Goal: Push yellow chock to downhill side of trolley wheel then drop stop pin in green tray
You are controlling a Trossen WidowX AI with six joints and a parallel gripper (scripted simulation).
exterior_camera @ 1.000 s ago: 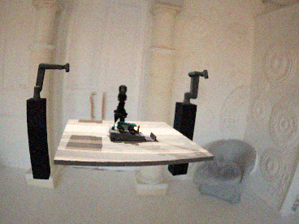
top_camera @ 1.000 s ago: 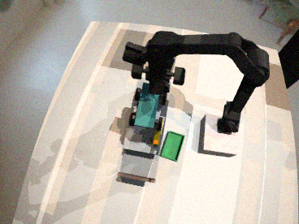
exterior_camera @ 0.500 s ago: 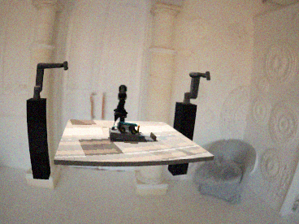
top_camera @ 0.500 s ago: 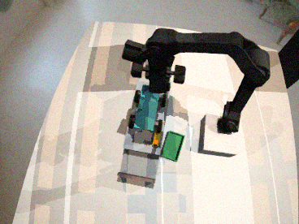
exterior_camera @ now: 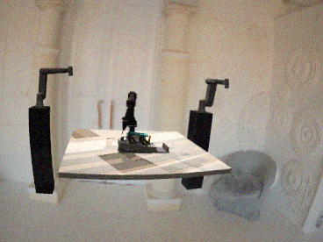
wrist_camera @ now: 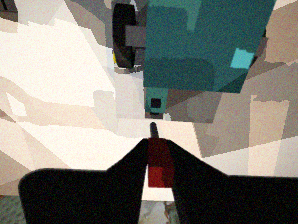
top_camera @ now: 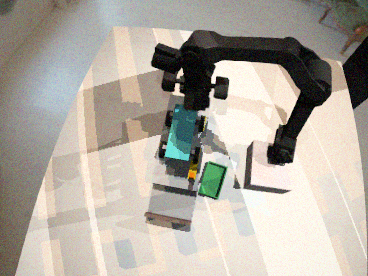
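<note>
Right now the green tray is 230 mm to the left of my gripper tip, 180 mm below it and 100 mm behind it. Round my gripper tip: red-headed stop pin: right at my gripper tip; then teal trolley: 120 mm to the left, 60 mm below, 20 mm ahead; then yellow chock: 220 mm to the left, 90 mm below, 30 mm behind.
</note>
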